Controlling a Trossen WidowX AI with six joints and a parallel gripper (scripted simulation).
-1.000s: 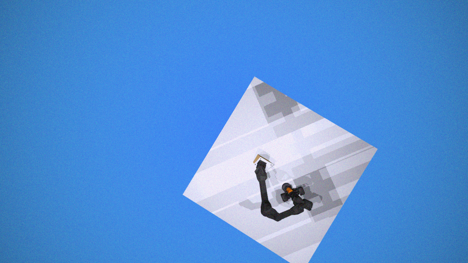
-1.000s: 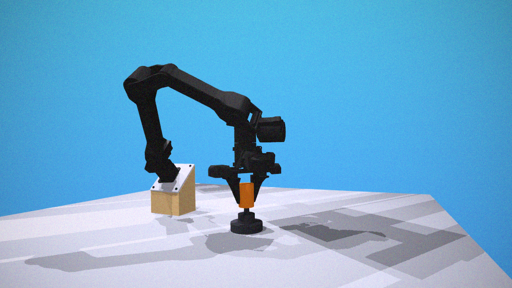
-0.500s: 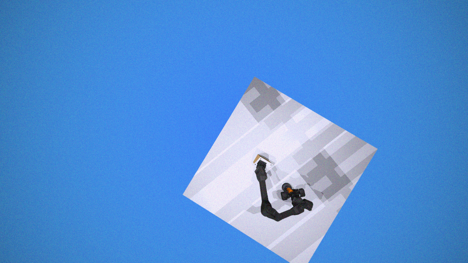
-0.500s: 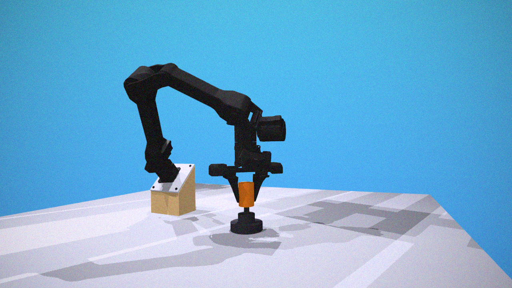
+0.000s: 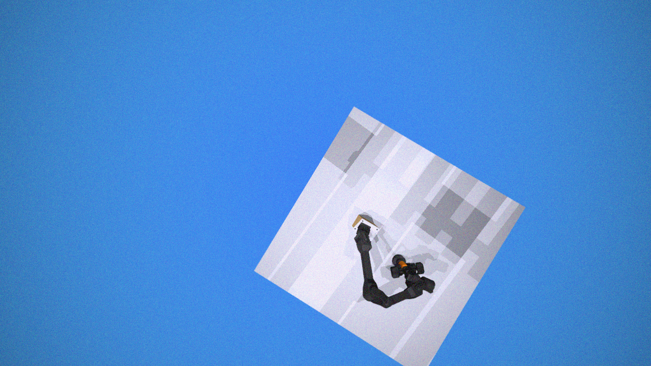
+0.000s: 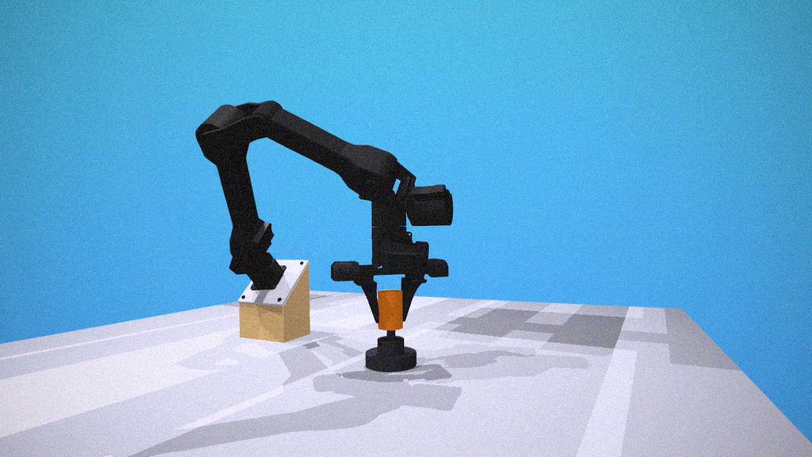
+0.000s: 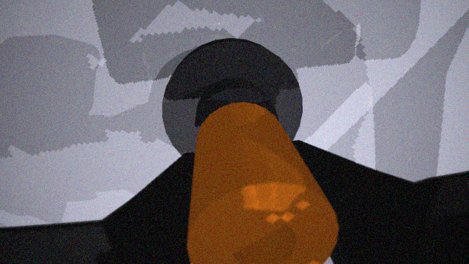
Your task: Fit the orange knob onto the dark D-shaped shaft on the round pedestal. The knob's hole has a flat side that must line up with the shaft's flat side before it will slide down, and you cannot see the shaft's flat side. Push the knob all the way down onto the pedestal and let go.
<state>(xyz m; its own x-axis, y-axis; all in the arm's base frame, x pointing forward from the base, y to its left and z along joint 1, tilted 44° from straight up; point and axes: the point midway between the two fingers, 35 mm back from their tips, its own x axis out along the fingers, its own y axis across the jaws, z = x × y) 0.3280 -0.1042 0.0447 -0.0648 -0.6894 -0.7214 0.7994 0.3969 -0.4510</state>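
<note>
Now: gripper tip 20 mm below the orange knob. Round my gripper tip: pedestal (40 mm below).
</note>
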